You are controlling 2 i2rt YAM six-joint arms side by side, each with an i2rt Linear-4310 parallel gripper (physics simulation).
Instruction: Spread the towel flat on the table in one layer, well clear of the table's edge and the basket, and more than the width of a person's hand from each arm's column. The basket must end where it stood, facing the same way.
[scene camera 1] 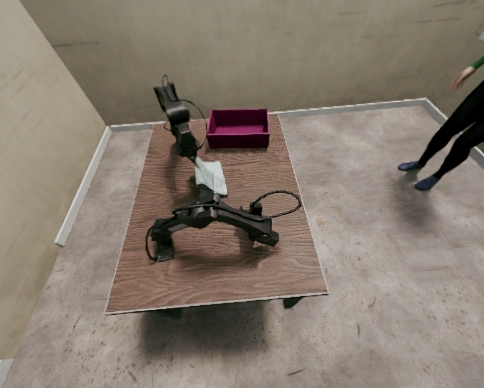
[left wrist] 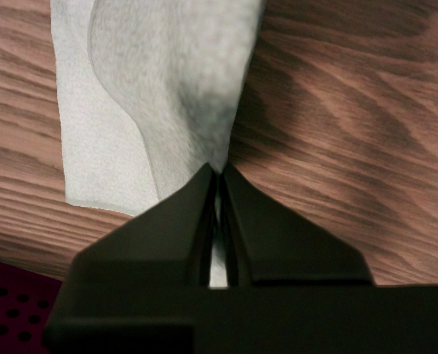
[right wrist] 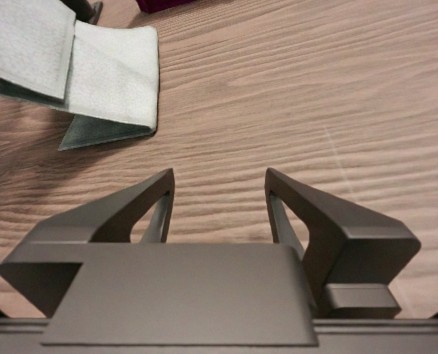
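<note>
The pale grey-green towel (scene camera 1: 212,177) (left wrist: 105,150) (right wrist: 117,70) is bunched and folded over itself between the arms; one part is lifted and other parts lie on the table. In the right wrist view a corner is tucked under its near edge. My left gripper (scene camera 1: 195,159) (left wrist: 217,176) is shut on the towel, pinching its edge. My right gripper (scene camera 1: 248,207) (right wrist: 219,176) is partly open and empty, above the table, to the lower right of the towel and apart from it. The magenta basket (scene camera 1: 239,141) (left wrist: 27,312) (right wrist: 165,4) stands upright beyond the towel.
The wooden table (scene camera 1: 220,280) (left wrist: 350,150) (right wrist: 300,100) carries both arms. The left arm's column stands close to the towel's upper left in scene camera 1. The right arm crosses the table's middle and hides the towel's near end. A person stands at the right, off the table.
</note>
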